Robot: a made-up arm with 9 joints.
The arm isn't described. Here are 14 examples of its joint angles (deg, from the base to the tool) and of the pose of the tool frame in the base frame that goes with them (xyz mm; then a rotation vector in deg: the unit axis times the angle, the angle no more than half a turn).
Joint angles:
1: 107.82 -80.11 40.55 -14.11 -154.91 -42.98 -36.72 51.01 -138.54
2: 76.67 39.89 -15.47 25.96 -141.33 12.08 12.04 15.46 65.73
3: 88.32 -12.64 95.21 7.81 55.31 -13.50 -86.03 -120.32 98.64
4: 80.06 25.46 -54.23 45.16 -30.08 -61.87 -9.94 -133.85 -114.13
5: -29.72 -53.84 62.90 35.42 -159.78 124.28 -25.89 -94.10 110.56
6: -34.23 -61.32 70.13 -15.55 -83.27 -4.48 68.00 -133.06 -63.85
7: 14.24 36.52 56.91 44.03 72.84 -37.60 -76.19 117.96 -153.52
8: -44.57 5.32 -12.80 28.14 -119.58 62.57 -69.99 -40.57 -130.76
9: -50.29 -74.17 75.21 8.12 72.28 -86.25 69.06 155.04 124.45
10: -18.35 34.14 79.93 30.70 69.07 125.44 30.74 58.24 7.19
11: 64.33 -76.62 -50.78 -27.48 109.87 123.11 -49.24 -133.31 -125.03
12: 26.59 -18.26 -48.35 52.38 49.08 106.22 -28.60 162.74 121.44
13: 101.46 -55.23 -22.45 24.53 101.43 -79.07 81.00 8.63 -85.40
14: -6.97 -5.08 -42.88 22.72 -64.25 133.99 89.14 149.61 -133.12
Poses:
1: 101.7 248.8 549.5 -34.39 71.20 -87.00
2: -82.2 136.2 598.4 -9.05 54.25 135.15
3: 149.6 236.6 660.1 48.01 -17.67 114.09
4: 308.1 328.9 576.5 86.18 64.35 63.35
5: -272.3 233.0 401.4 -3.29 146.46 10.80
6: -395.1 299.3 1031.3 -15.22 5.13 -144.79
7: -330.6 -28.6 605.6 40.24 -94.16 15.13
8: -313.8 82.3 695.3 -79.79 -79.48 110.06
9: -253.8 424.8 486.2 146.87 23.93 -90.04
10: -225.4 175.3 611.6 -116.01 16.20 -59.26
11: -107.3 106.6 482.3 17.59 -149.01 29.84
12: 108.2 159.7 337.7 -110.21 104.94 57.30
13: 160.1 325.3 673.3 -95.64 52.53 -76.56
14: -207.4 235.3 798.7 -12.14 -86.68 -51.79
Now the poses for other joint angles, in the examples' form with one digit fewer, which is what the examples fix.
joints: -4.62 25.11 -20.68 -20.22 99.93 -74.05 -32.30 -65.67 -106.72
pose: -133 432 540 -114.6 -37.3 47.5
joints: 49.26 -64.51 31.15 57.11 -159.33 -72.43 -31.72 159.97 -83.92
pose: -341 2 490 82.4 -88.8 16.9
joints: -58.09 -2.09 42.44 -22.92 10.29 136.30 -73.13 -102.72 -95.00
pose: -166 357 812 -87.2 -25.4 28.0
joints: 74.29 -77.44 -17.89 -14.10 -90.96 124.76 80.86 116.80 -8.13
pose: 101 418 398 -68.7 136.9 42.2
